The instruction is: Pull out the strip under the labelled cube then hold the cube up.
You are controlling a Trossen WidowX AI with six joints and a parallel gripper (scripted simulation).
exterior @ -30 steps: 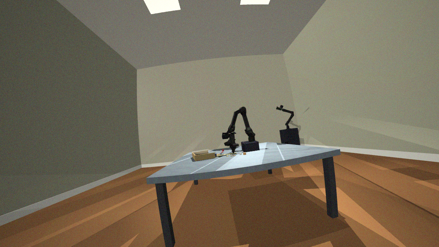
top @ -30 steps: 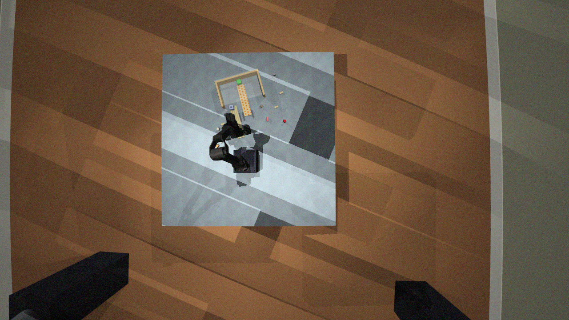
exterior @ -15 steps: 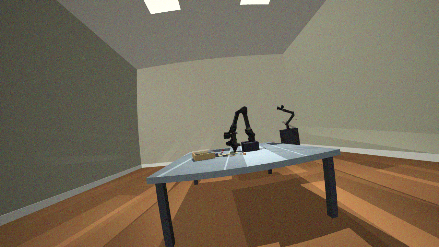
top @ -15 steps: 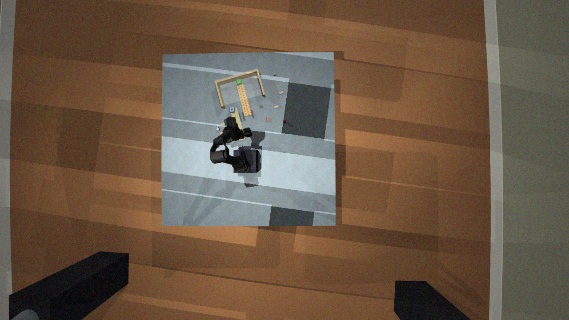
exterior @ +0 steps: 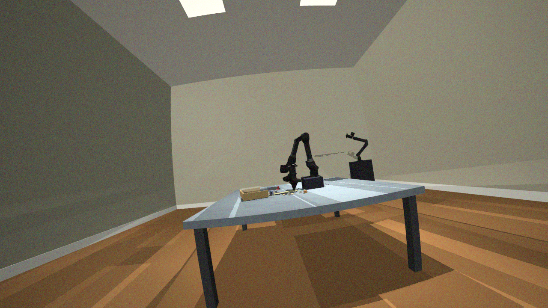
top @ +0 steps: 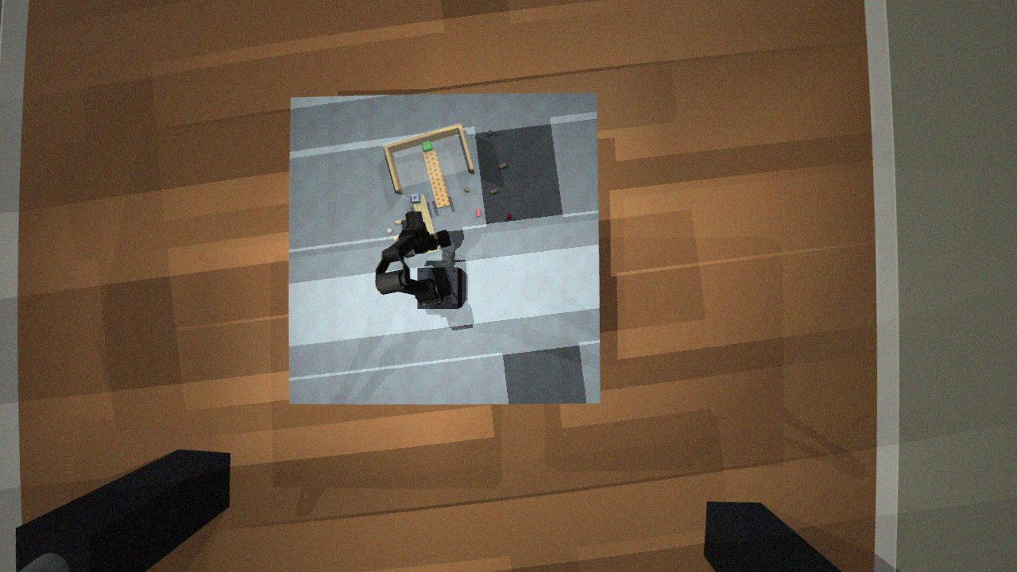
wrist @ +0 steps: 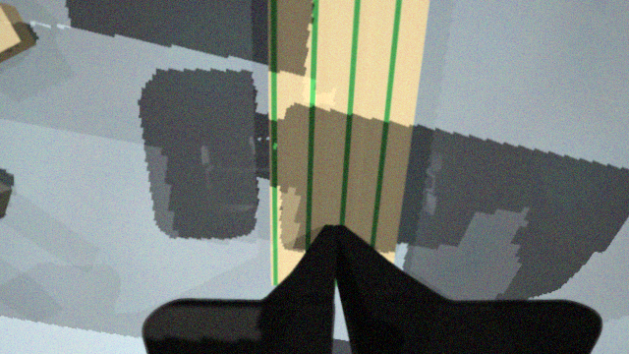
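The labelled cube is 19 cm ahead of my gripper tip, 7 cm to the left of it and 2 cm above it. From my gripper tip the other things lie so: red block (13 cm ahead, 32 cm to the right, 1 cm above); then pink block (15 cm ahead, 19 cm to the right); then orange block (7 cm behind, 17 cm to the left).
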